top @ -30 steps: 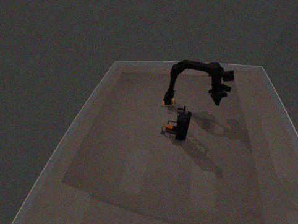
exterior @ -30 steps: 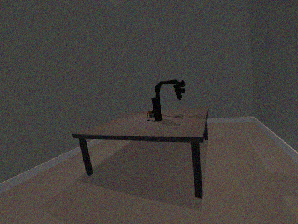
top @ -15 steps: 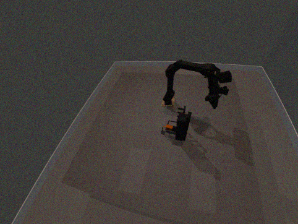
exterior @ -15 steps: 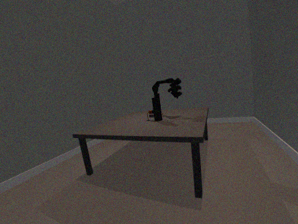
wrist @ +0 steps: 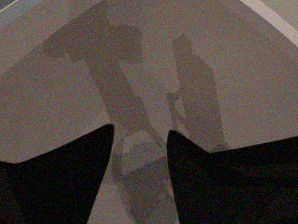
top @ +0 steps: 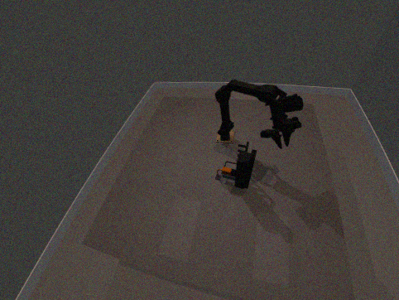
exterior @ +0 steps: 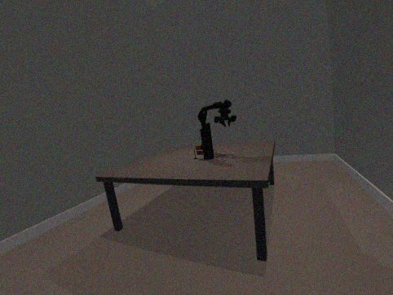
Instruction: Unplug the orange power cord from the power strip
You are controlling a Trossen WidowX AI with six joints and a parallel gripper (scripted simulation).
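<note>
My gripper tip is 30 mm short of the orange plug, 240 mm to the left of it and 140 mm above it.
</note>
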